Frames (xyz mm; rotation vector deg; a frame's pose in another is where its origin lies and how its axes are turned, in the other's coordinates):
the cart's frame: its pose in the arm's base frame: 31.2 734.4 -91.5 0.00 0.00 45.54
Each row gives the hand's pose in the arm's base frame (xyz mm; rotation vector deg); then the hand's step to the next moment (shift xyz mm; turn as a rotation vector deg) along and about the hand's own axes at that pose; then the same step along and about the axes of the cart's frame.
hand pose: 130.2 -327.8 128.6 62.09 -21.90 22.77
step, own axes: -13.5 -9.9 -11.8 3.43 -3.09 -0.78
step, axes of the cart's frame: -0.4 7.4 -19.1 3.09 -3.36 -1.04
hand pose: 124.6 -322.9 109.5 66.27 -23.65 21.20
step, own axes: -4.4 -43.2 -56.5 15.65 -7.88 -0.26
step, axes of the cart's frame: 43.1 8.6 -56.1 11.12 -13.48 1.36
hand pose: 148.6 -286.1 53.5 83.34 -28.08 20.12
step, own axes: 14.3 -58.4 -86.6 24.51 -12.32 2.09
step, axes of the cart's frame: 92.6 19.3 -46.5 15.45 -22.65 2.27
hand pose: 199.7 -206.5 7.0 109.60 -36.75 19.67
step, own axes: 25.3 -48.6 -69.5 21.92 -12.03 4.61
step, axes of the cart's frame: 87.4 12.8 5.2 12.59 -22.09 0.12
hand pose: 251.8 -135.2 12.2 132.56 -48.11 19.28
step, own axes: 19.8 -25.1 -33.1 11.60 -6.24 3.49
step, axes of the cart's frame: 40.6 -3.2 21.5 6.08 -12.18 -0.67
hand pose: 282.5 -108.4 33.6 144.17 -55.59 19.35
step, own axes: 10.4 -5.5 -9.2 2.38 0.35 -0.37
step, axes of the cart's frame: 8.8 -6.3 10.3 0.00 -2.06 1.30
